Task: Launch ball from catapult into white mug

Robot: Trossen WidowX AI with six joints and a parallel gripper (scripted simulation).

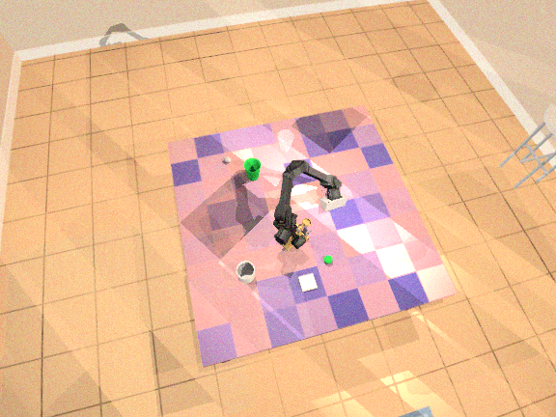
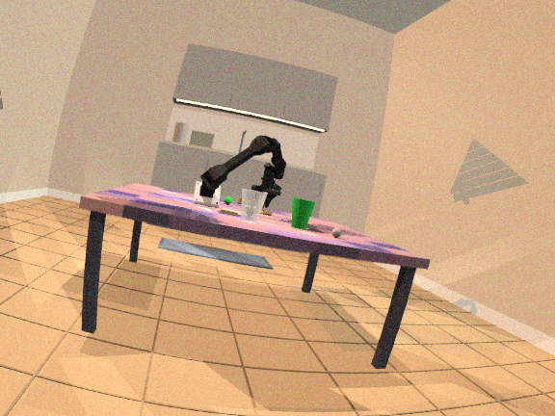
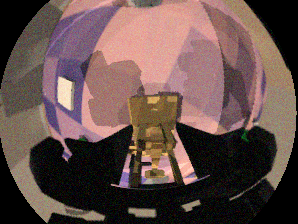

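Right now the small dark ball is 30 cm to the right of my gripper tip, 13 cm behind it and 2 cm below it. The rest, counted from my gripper tip: wooden catapult 7 cm behind, 2 cm to the right, 2 cm above; then green ball 17 cm to the left, 15 cm behind, 1 cm below; then white square tile 24 cm to the left, 3 cm below, 1 cm behind.
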